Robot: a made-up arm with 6 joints.
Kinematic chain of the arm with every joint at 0, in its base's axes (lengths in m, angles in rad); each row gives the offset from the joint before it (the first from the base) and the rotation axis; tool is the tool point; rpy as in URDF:
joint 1: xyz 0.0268 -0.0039 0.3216 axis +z
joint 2: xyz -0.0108 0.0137 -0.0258 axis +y
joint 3: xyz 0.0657 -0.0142 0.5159 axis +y
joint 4: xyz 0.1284 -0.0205 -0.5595 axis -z
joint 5: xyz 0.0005 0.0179 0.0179 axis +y
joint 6: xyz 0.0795 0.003 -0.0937 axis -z
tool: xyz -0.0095 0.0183 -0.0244 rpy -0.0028 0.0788 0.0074
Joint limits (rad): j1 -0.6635..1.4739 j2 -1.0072..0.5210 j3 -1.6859..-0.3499 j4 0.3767..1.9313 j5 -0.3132..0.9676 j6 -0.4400..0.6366
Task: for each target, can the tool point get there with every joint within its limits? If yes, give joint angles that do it. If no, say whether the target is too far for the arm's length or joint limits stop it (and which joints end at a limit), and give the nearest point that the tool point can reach.
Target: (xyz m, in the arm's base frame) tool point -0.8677 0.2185 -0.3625
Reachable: no: joint limits stop it (at a limit: joint 1, joint 2, joint 3, joint 5) | nearest point 0.0112 0.3062 0.0273 | short by 0.965 m
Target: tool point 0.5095 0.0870 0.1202
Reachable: yes | joints 0.1412 0.3296 -0.5083 1.1255 0.7891 0.4374
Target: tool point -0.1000 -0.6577 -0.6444
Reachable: no: joint limits stop it (at a limit: joint 1, joint 2, joint 3, joint 6) | nearest point 0.2215 -0.2941 0.0331 | short by 0.833 m
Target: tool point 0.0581 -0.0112 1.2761
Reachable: yes | joints 0.2736 -0.8439 -1.4761 1.8120 0.6706 0.1641
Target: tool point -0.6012 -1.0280 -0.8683
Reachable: no: too far | nearest point 0.1977 -0.3078 0.0572 | short by 1.419 m
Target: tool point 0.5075 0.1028 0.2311
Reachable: yes | joints 0.1944 0.0913 -0.4715 0.9330 0.6169 -0.1850
